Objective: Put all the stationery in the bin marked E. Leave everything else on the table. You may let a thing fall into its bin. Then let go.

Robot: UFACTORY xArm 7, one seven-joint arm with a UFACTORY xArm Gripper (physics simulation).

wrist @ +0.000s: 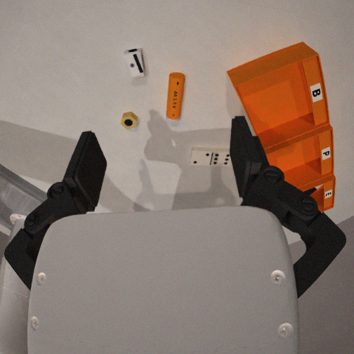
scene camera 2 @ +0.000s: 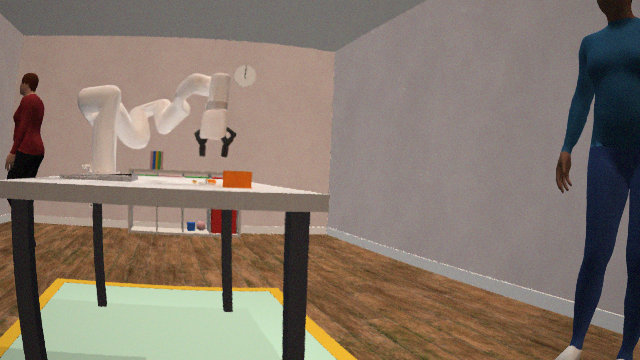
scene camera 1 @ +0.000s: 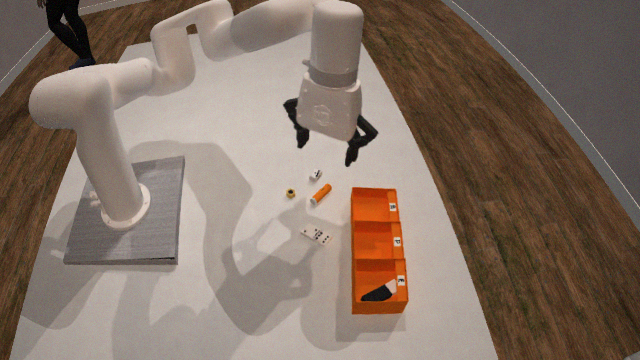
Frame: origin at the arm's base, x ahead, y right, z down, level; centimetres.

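Seen in the pictures: gripper, between the fingertips: (scene camera 2: 212,156) (scene camera 1: 326,152); arm's base, origin of its link: (scene camera 2: 103,174) (scene camera 1: 126,207).
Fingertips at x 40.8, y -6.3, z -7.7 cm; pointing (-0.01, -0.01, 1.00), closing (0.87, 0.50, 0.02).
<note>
Offsets run from my fingertips to a thing's top centre. "*": to the spot under its first point.
My gripper (scene camera 1: 324,154) (scene camera 2: 213,155) (wrist: 163,139) is open and empty, high above the table. A small pale pencil sharpener @(dz +8.2, dx -1.3, dy -3.2 cm) (scene camera 1: 315,175) (wrist: 136,64) with a dark blade slot lies on the table, beyond the orange battery in the wrist view. An eraser @(dz +7.3, dx +7.8, dy +24.8 cm) (scene camera 1: 377,293) with a black sleeve and a white end lies inside the bin marked E (scene camera 1: 367,275) (wrist: 327,204), the end compartment of the orange box; a small dark part of it shows in the wrist view.
An orange battery @(dz +7.9, dx -0.7, dy +2.0 cm) (scene camera 1: 321,194) (wrist: 175,96), a brass nut @(dz +8.5, dx -6.3, dy +1.4 cm) (scene camera 1: 290,193) (wrist: 129,120) and a white domino @(dz +8.6, dx -2.0, dy +11.3 cm) (scene camera 1: 317,234) (wrist: 202,156) lie on the table left of the orange box. Its bins B @(* dz +8.6, dx +8.4, dy +5.0 cm) (scene camera 1: 370,205) (wrist: 275,102) and P @(* dz +8.6, dx +6.8, dy +13.1 cm) (scene camera 1: 367,240) (wrist: 300,150) look empty.
</note>
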